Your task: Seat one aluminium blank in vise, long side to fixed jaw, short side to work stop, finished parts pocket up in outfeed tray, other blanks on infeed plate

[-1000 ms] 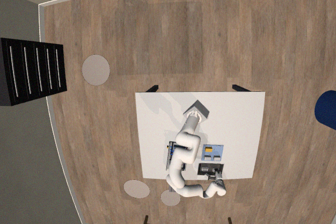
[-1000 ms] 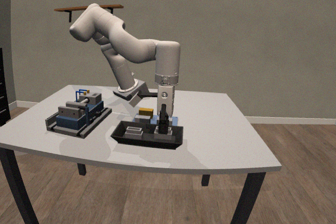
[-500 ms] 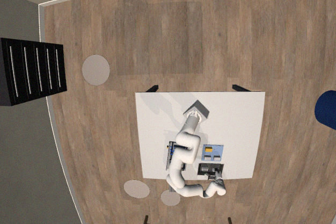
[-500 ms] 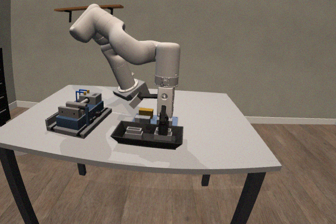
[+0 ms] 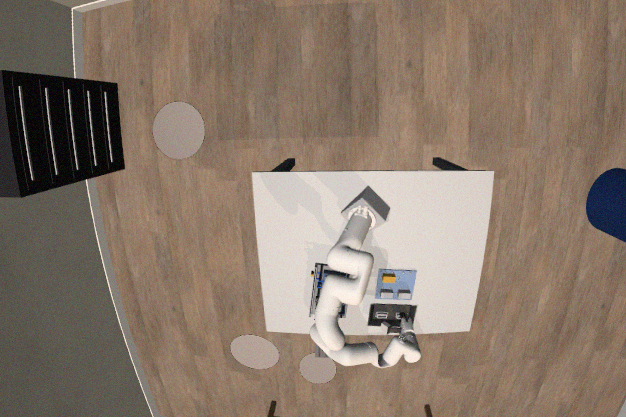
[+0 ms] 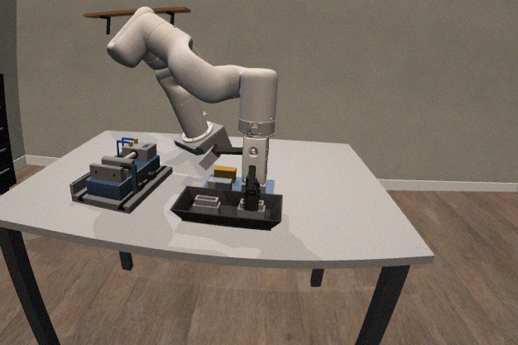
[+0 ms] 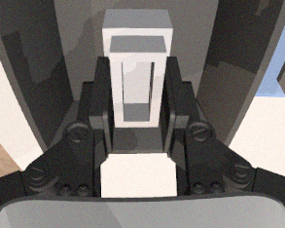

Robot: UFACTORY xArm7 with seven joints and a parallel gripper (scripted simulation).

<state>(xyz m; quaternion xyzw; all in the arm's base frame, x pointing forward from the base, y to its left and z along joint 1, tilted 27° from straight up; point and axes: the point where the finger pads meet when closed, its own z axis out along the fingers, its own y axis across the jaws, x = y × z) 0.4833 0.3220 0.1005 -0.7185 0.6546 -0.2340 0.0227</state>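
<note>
The aluminium blank lies 130 mm behind my hand, 10 mm to the right of it and 30 mm below it. Round my hand: brass blank: 210 mm behind, 110 mm to the right, 30 mm below.
</note>
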